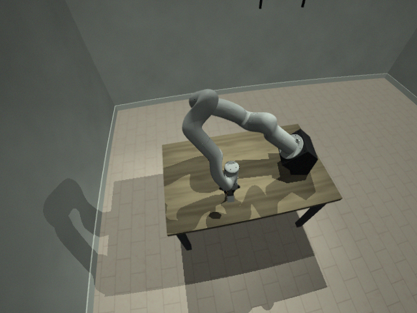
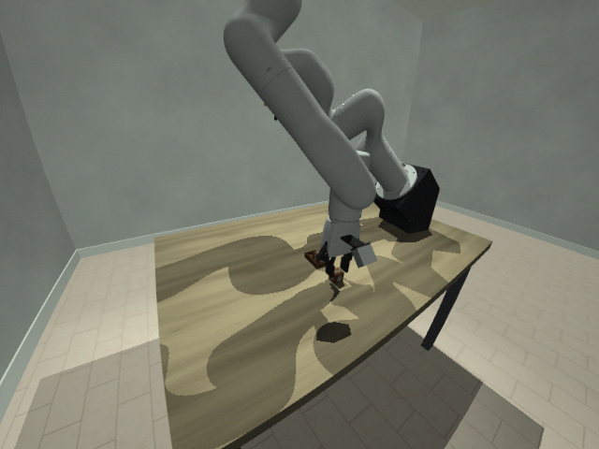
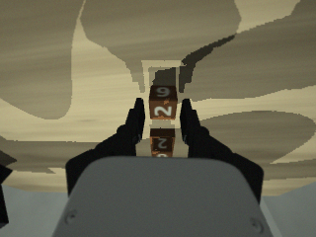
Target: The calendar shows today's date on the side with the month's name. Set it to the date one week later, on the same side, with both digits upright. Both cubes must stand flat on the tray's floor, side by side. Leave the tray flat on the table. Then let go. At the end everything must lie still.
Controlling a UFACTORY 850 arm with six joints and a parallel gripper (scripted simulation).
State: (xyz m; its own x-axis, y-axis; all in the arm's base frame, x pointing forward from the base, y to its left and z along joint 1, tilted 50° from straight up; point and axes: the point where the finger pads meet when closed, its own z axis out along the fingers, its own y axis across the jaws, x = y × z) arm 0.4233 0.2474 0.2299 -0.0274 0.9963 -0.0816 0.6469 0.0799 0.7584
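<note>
Right now my hand is 90 mm to the left of the brown digit cube and 20 mm above it. From my hand the other things lie so: brown tray (110 mm to the right, 40 mm below).
</note>
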